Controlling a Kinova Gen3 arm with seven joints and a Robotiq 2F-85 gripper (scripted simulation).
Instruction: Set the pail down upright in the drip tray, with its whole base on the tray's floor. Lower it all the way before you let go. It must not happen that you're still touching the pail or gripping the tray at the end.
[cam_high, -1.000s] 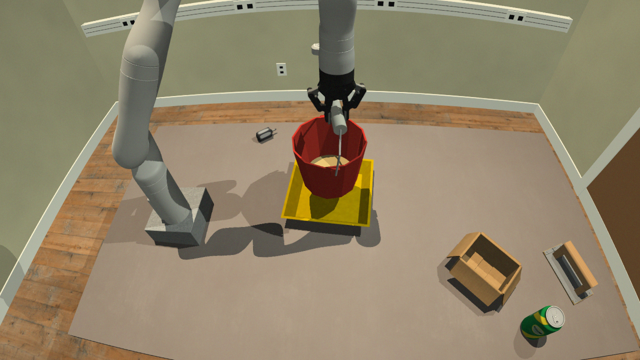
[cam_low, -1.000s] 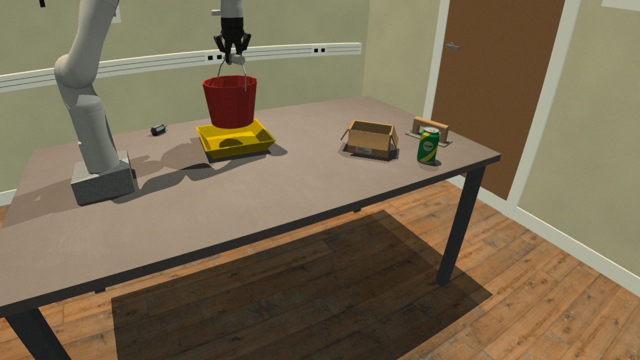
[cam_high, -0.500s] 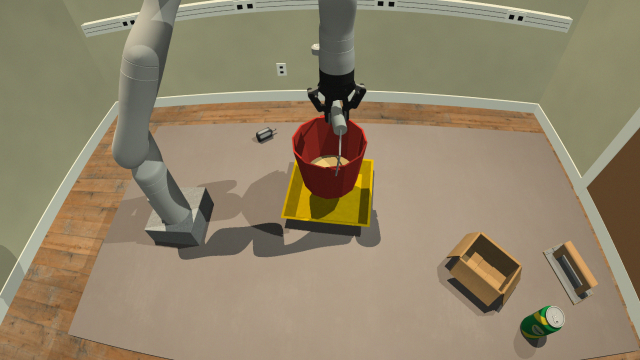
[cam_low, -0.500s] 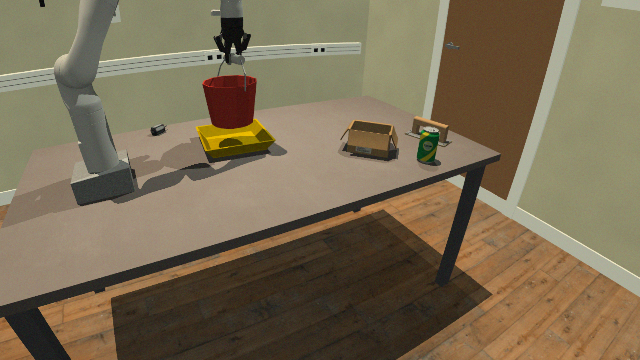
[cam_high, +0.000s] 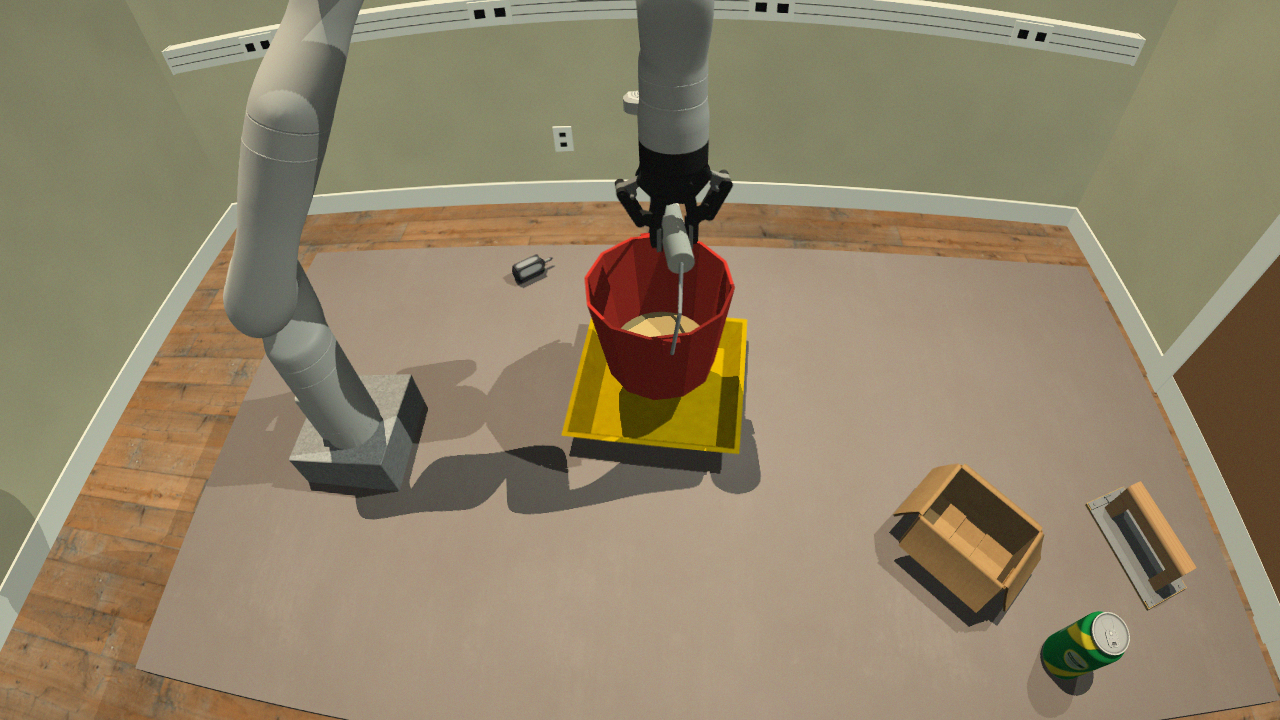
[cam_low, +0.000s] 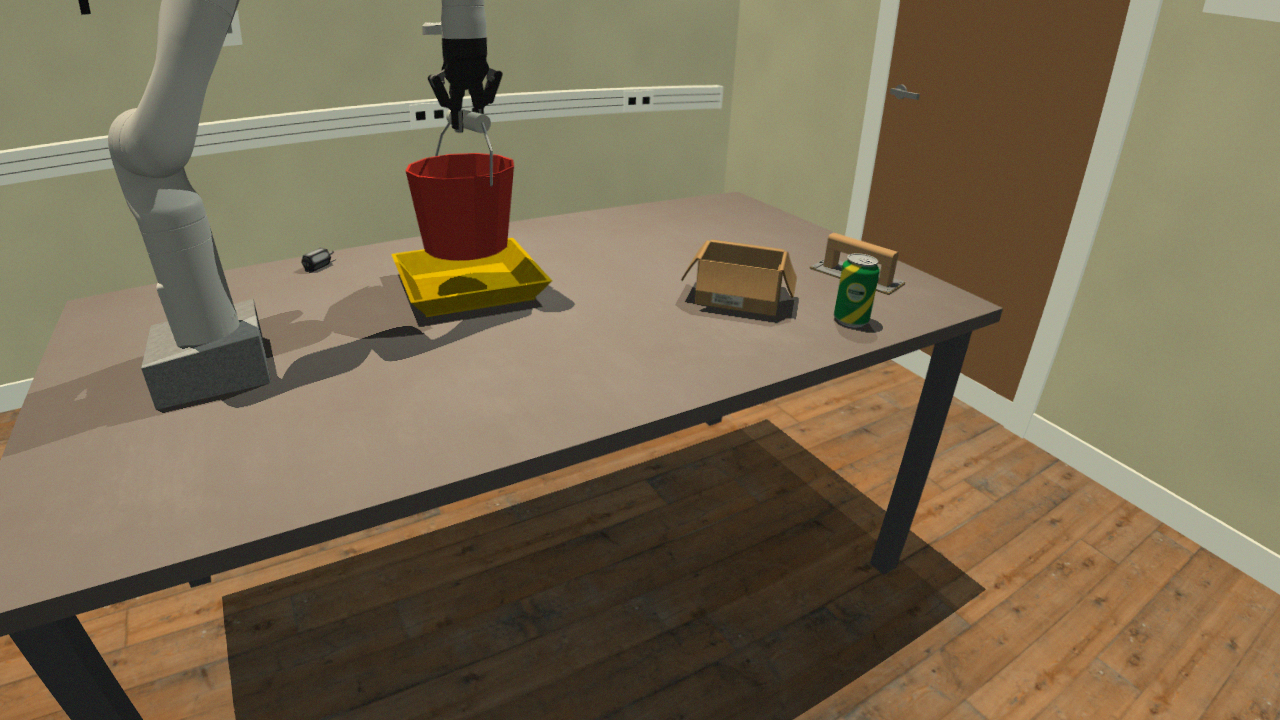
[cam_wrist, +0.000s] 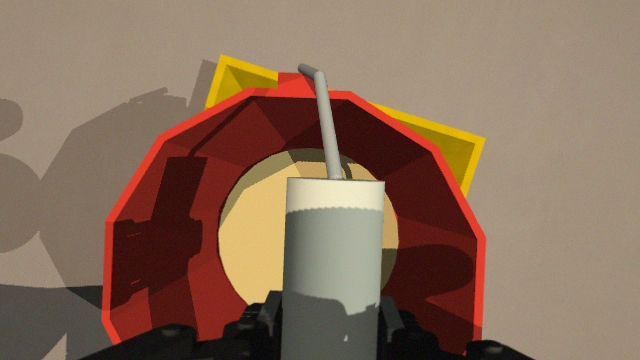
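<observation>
Right now my hand is 10 cm above the red pail and 1 cm past it. Round my hand: yellow drip tray 30 cm below, 2 cm behind.
</observation>
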